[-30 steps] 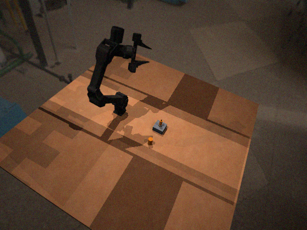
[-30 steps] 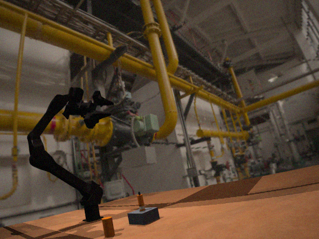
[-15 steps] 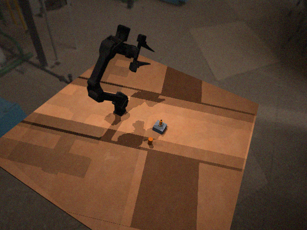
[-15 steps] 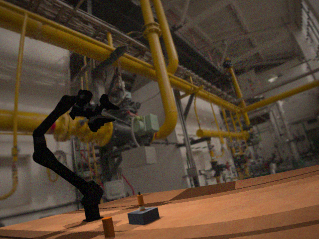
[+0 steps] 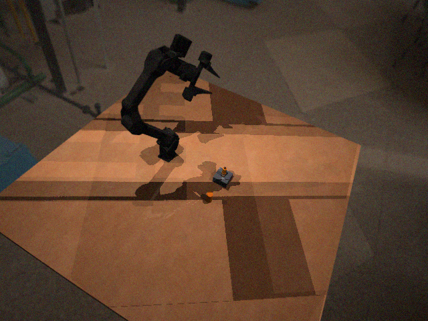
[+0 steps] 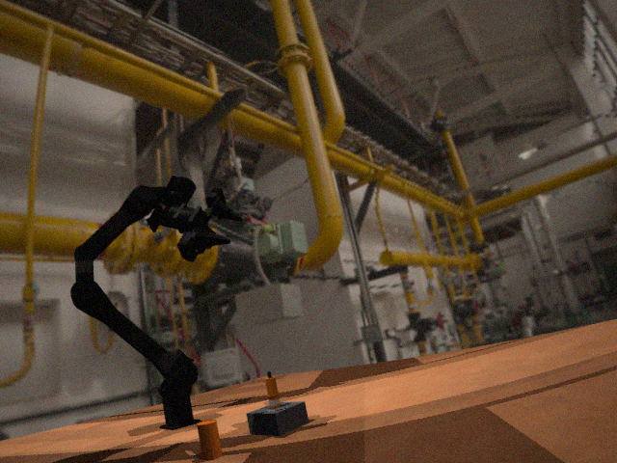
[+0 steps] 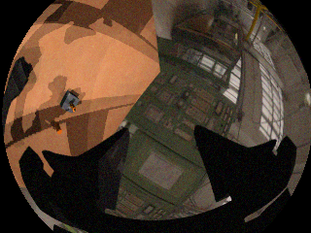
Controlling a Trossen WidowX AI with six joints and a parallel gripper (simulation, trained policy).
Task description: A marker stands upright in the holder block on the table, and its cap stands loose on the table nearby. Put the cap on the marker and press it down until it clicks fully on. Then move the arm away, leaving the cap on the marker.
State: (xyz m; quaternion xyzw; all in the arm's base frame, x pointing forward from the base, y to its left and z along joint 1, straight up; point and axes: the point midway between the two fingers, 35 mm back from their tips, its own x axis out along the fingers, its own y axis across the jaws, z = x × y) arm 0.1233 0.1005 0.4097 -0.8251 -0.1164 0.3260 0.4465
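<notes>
Now: gripper tip 140 mm short of the orange cap, 230 mm to the left of it and 370 mm above it. From my gripper tip the other things lie so: orange marker: 140 mm ahead, 100 mm to the right, 330 mm below; then holder block: 140 mm ahead, 100 mm to the right, 380 mm below.
</notes>
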